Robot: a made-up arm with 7 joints. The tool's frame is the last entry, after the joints.
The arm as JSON. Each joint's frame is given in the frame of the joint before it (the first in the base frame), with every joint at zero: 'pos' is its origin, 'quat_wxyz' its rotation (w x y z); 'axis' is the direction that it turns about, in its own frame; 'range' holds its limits. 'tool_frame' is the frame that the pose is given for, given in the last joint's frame.
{
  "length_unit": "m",
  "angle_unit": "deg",
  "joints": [
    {
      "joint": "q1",
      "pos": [
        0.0,
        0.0,
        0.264
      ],
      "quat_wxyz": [
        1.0,
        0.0,
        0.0,
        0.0
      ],
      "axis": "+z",
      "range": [
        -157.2,
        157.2
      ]
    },
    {
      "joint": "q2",
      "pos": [
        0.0,
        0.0,
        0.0
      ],
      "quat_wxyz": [
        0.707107,
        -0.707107,
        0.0,
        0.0
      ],
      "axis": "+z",
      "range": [
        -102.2,
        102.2
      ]
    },
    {
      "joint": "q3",
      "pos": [
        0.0,
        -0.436,
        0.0
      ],
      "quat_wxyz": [
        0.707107,
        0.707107,
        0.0,
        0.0
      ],
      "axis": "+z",
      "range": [
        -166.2,
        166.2
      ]
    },
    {
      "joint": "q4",
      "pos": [
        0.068,
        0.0,
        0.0
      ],
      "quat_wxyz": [
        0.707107,
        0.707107,
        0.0,
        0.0
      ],
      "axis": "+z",
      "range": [
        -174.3,
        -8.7
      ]
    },
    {
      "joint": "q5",
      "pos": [
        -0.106,
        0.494,
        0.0
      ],
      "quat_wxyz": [
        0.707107,
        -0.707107,
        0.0,
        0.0
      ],
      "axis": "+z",
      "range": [
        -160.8,
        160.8
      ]
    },
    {
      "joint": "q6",
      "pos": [
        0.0,
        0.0,
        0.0
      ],
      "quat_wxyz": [
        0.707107,
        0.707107,
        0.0,
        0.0
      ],
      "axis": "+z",
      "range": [
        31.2,
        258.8
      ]
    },
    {
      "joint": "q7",
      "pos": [
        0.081,
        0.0,
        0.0
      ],
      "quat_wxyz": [
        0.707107,
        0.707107,
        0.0,
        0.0
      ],
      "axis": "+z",
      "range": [
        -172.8,
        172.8
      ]
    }
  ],
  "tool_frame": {
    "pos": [
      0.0,
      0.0,
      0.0
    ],
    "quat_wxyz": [
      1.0,
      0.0,
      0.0,
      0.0
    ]
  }
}
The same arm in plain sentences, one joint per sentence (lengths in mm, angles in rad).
The arm has seven revolute joints in a row. What follows holds with every joint at zero, and every direction is one of the base frame's.
Joint 1 sits 264 mm along +z from the base frame's origin and rotates about +z, from -2.7437 to 2.7437 rad.
Joint 2 sits at the same point as joint 1 and rotates about +y, from -1.7837 to 1.7837 rad.
Joint 3 sits 436 mm along +z from joint 2 and rotates about +z, from -2.9007 to 2.9007 rad.
Joint 4 sits 68 mm along +x from joint 3 and rotates about -y, from -3.0421 to -0.1518 rad.
Joint 5 sits 106 mm along -x and 494 mm along +z from joint 4 and rotates about +z, from -2.8065 to 2.8065 rad.
Joint 6 sits at the same point as joint 5 and rotates about -y, from 0.5445 to 4.5169 rad.
Joint 7 sits 81 mm along +x from joint 6 and rotates about -z, from -3.0159 to 3.0159 rad.
The tool frame, which is the frame that the pose is given for, sits at the same point as joint 7; its axes are the base frame's turned by roll 3.1416, pitch 0 and yaw 0 rad (as in URDF: about the fixed x, then y, then z).

